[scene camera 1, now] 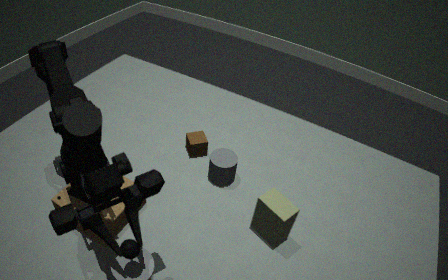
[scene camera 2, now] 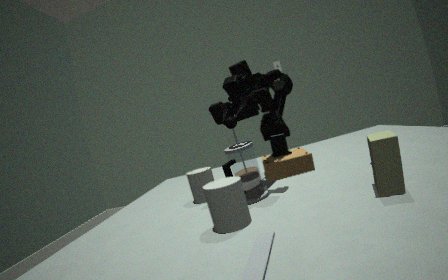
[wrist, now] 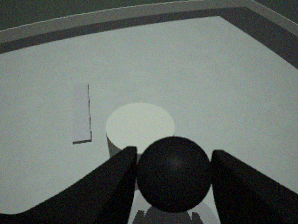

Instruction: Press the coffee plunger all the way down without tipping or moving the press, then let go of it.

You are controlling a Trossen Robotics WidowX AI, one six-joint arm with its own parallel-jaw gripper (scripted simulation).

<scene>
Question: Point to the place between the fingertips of the gripper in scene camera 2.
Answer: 229, 122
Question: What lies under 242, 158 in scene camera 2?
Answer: A coffee press.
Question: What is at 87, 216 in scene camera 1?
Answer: The gripper.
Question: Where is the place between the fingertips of the gripper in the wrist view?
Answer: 174, 158
</scene>
